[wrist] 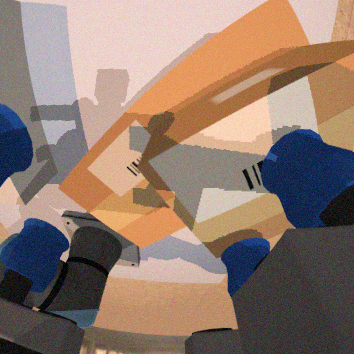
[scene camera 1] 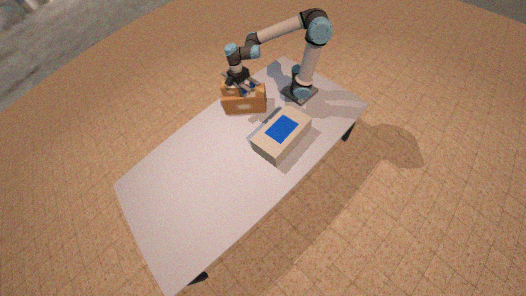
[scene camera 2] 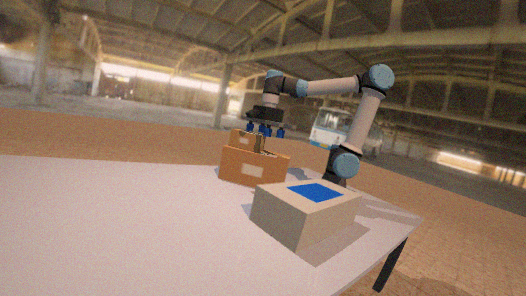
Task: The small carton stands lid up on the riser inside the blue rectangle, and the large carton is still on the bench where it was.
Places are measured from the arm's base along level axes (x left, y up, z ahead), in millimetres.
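Pixels of known places: hand at its tool point: (wrist: 142, 212) (scene camera 2: 264, 134); arm's base at its link origin: (wrist: 97, 242).
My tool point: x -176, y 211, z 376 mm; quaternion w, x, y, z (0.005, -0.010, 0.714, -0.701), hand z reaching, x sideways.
For each thing: its middle in the pictures, then the offset to it from my tool point. Level surfaces: height alone.
- small orange-brown carton at the middle of its body: (wrist: 268, 146) (scene camera 2: 247, 140) (scene camera 1: 232, 87) dx -82, dy -48, dz +28 mm
- large carton at the middle of its body: (wrist: 186, 135) (scene camera 2: 255, 166) (scene camera 1: 244, 99) dx -32, dy -165, dz -12 mm
- bench at its surface level: dy -242 mm
- beige riser at the middle of its body: (scene camera 2: 311, 207) (scene camera 1: 282, 133) dx +372, dy -182, dz +13 mm
- blue rectangle at the middle of its body: (scene camera 2: 316, 191) (scene camera 1: 281, 128) dx +372, dy -122, dz +13 mm
The small orange-brown carton (scene camera 1: 230, 91) (scene camera 2: 242, 141) (wrist: 210, 167) sits upright, label side up, on the left part of the large carton (scene camera 1: 227, 107) (scene camera 2: 232, 165) (wrist: 240, 47). The large carton stands on the bench (scene camera 1: 175, 200) (scene camera 2: 125, 225). My gripper (scene camera 1: 246, 88) (scene camera 2: 265, 132), with four blue suction cups, is very close above the small carton's lid, offset toward its right side. I see nothing lifted by the cups; one cup hides part of the lid in the wrist view. The beige riser (scene camera 1: 267, 153) (scene camera 2: 280, 215) carries the blue rectangle (scene camera 1: 281, 129) (scene camera 2: 316, 192), with no carton on it.
The arm's base (scene camera 1: 301, 92) (scene camera 2: 346, 165) stands behind the riser, to the right of the cartons. The riser is near the bench's right edge, in front of the cartons. The arm casts shadows across the cartons and bench.
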